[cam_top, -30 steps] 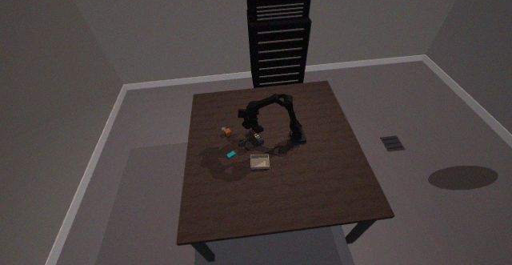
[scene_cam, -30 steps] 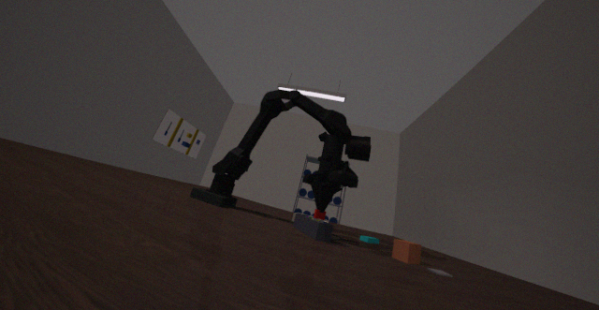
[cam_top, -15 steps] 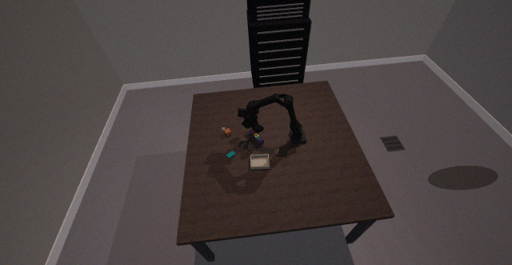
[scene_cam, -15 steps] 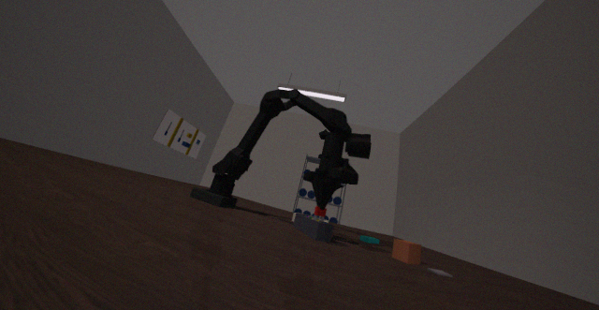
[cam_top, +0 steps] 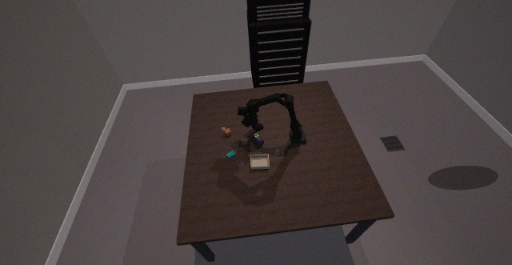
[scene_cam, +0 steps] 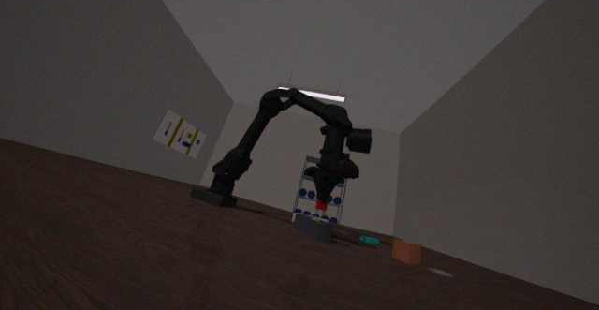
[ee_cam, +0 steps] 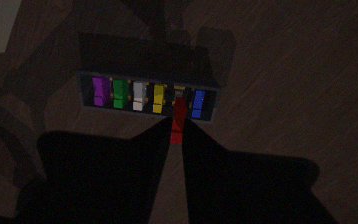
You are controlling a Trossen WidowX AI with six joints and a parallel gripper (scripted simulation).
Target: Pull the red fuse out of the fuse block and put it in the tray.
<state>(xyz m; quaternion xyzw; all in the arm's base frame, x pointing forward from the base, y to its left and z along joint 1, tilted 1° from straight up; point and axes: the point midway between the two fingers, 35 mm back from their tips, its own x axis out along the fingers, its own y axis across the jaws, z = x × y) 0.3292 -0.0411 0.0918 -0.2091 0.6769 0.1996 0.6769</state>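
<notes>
Now: the tray 250 mm to the left of my gripper tip, 80 mm below it and 40 mm behind it. Also, from my gripper tip: red fuse (10 mm below); then orange cube (210 mm ahead, 60 mm below, 30 mm to the right); then teal block (180 mm to the left, 170 mm ahead, 80 mm below).
</notes>
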